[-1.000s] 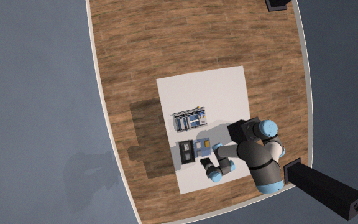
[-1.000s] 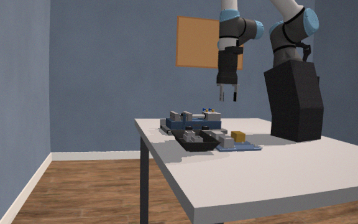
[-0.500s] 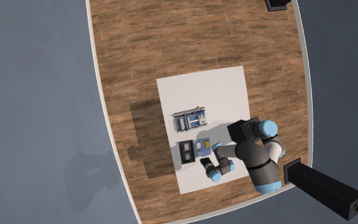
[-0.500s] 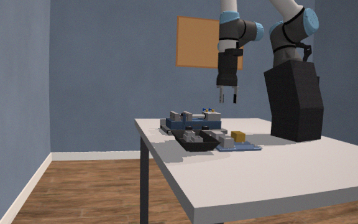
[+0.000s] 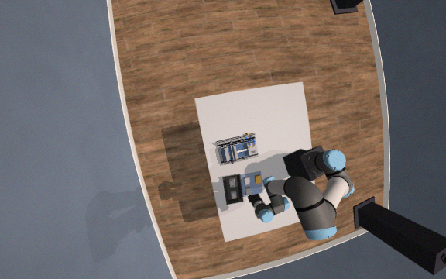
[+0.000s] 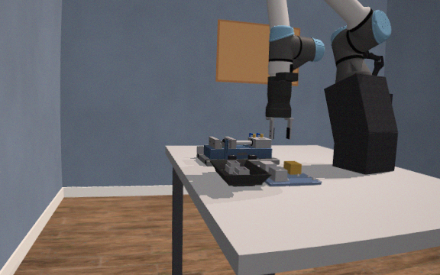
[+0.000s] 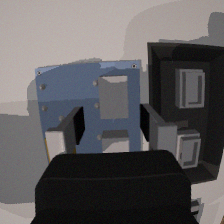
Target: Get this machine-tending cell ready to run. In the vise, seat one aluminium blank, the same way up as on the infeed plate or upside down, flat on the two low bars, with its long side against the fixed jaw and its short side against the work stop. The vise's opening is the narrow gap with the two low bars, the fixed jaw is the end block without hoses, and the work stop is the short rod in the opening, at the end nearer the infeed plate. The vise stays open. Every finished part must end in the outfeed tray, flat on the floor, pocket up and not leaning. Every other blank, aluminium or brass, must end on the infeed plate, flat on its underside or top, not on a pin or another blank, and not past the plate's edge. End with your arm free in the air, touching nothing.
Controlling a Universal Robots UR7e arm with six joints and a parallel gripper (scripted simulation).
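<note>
The grey aluminium blank is 13 cm below my hand. Round my hand: vise 35 cm to the right, 11 cm below, 1 cm behind; then brass blank 13 cm below, 10 cm behind, 7 cm to the right.
</note>
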